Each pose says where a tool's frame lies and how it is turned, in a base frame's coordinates. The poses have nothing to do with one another.
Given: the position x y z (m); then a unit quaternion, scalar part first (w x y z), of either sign.
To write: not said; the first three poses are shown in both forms.
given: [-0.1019 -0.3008 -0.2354 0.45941 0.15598 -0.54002 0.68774]
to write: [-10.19 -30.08 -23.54 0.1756 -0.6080 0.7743 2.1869]
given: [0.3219 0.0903 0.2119 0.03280 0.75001 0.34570 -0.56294]
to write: [32.19 9.03 21.19 0.7504 0.3459 -0.5632 3.0760]
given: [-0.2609 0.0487 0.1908 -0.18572 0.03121 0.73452 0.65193]
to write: [-26.09 4.87 19.08 -0.0318 -0.7475 -0.6635 2.7680]
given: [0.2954 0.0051 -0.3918 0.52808 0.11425 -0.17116 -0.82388]
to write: [29.54 0.51 -39.18 0.1345 -0.2016 -0.9702 2.0289]
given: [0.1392 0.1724 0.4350 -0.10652 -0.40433 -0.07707 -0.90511]
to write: [13.92 17.24 43.50 0.4066 0.0775 0.9103 2.9281]
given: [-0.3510 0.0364 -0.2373 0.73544 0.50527 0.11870 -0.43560]
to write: [-35.10 3.64 -23.73 0.7457 0.1752 -0.6429 1.4890]
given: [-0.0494 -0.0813 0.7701 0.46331 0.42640 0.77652 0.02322]
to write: [-4.94 -8.13 77.01 0.4812 0.8762 0.0262 2.1781]
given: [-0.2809 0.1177 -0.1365 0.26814 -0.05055 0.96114 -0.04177]
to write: [-28.09 11.77 -13.65 -0.0525 0.9977 -0.0434 2.5987]
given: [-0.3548 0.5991 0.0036 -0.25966 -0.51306 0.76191 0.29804]
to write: [-35.48 59.91 0.36 0.5313 -0.7890 -0.3086 2.6162]
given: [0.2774 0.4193 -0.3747 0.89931 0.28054 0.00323 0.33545]
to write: [27.74 41.93 -37.47 0.6415 0.0074 0.7671 0.9052]
